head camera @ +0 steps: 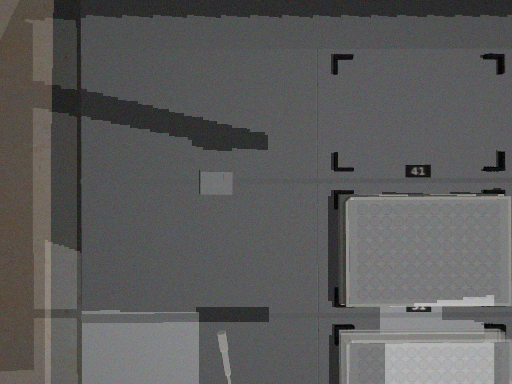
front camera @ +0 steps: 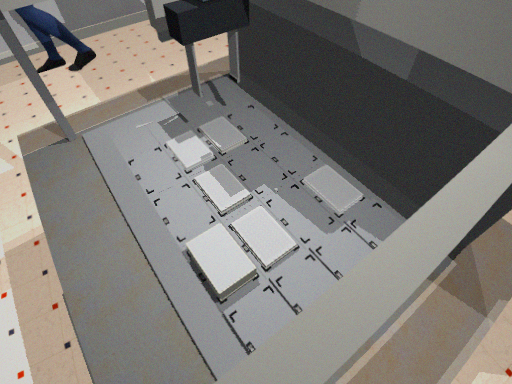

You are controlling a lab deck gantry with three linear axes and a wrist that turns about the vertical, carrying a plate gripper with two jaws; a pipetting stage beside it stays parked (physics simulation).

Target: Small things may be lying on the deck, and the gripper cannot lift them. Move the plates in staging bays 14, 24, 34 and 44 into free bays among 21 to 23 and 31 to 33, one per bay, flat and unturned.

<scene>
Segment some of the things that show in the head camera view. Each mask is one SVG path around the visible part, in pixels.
A small rectangle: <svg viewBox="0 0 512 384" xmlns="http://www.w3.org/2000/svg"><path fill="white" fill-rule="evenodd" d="M201 172L201 195L232 195L233 172Z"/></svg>
</scene>
